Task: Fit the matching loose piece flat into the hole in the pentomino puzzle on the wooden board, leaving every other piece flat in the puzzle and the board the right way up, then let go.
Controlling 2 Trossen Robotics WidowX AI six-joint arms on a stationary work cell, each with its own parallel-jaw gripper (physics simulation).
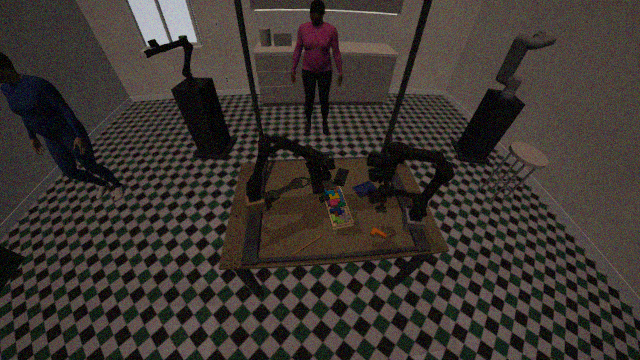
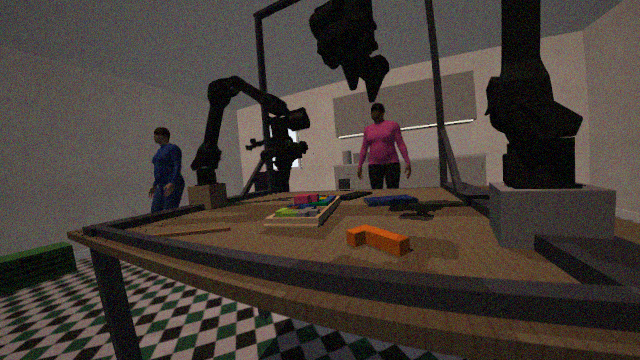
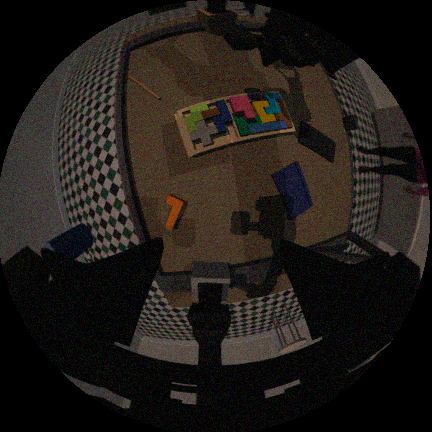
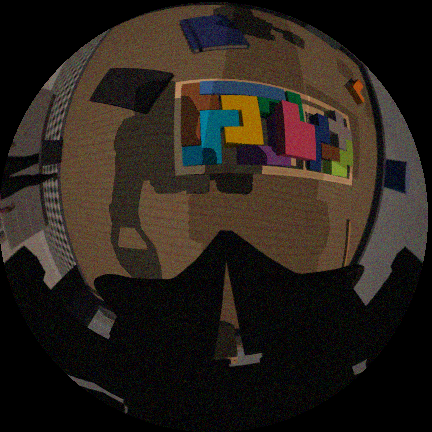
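Seen in the pictures: left gripper, fingertip midpoint: (image 2: 363, 96) (image 3: 223, 245); right gripper, fingertip midpoint: (image 2: 287, 180) (image 3: 264, 65) (image 4: 224, 236); left arm's base, origin of the base link: (image 1: 415, 216) (image 2: 538, 185) (image 3: 209, 290); right arm's base, origin of the base link: (image 1: 254, 197) (image 2: 206, 184) (image 4: 217, 361).
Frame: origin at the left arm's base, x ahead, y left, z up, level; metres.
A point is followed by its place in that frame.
Observation:
The wooden board (image 1: 345, 226) @[x 0.383, y 0.080, z -0.068 m] (image 2: 290, 222) @[x 0.396, y 0.078, z -0.064 m] (image 3: 183, 135) @[x 0.389, y 0.079, z -0.067 m] (image 4: 310, 176) @[x 0.491, y 0.001, z -0.055 m] lies on the table with coloured pieces face up. A pink piece (image 2: 306, 199) @[x 0.443, y -0.034, z -0.036 m] (image 3: 242, 106) @[x 0.456, y -0.052, z -0.027 m] (image 4: 299, 132) @[x 0.461, y -0.051, z -0.026 m] stands higher than its neighbours; its side face shows, and what lies beneath it is hidden. The yellow piece (image 3: 262, 111) @[x 0.463, y -0.106, z -0.047 m] (image 4: 252, 125) @[x 0.472, y -0.097, z -0.047 m] and cyan piece (image 3: 273, 104) @[x 0.493, y -0.136, z -0.047 m] (image 4: 211, 132) @[x 0.497, y -0.134, z -0.047 m] are beside each other. An orange angled piece (image 1: 378, 232) @[x 0.201, y 0.100, z -0.053 m] (image 2: 378, 240) @[x 0.193, y 0.109, z -0.060 m] (image 3: 174, 212) @[x 0.201, y 0.093, z -0.052 m] (image 4: 357, 91) @[x 0.227, y 0.090, z -0.051 m] lies loose on the table. My right gripper (image 1: 318, 191) @[x 0.574, y -0.097, z 0.014 m] (image 2: 283, 187) @[x 0.574, y -0.097, z 0.014 m] (image 4: 224, 236) @[x 0.574, y -0.097, z 0.014 m] is shut and empty, above the table beside the board. My left gripper (image 1: 381, 181) @[x 0.245, y -0.003, z 0.179 m] (image 2: 364, 93) @[x 0.245, y -0.003, z 0.179 m] (image 3: 223, 245) @[x 0.245, y -0.003, z 0.179 m] is open, empty and high above the table.
A blue book (image 1: 365, 188) @[x 0.272, y -0.214, z -0.060 m] (image 2: 391, 200) @[x 0.257, y -0.181, z -0.061 m] (image 3: 294, 190) @[x 0.274, y -0.214, z -0.061 m] (image 4: 212, 34) @[x 0.303, y -0.202, z -0.061 m] and a dark flat object (image 1: 341, 176) @[x 0.433, y -0.299, z -0.065 m] (image 3: 316, 141) @[x 0.431, y -0.289, z -0.064 m] (image 4: 131, 89) @[x 0.446, y -0.275, z -0.064 m] lie near the board. A thin stick (image 1: 307, 244) @[x 0.574, y 0.220, z -0.065 m] (image 2: 190, 232) @[x 0.564, y 0.217, z -0.067 m] (image 3: 145, 87) @[x 0.558, y 0.206, z -0.066 m] (image 4: 348, 242) @[x 0.546, y 0.195, z -0.064 m] lies on the table on the board's other side.

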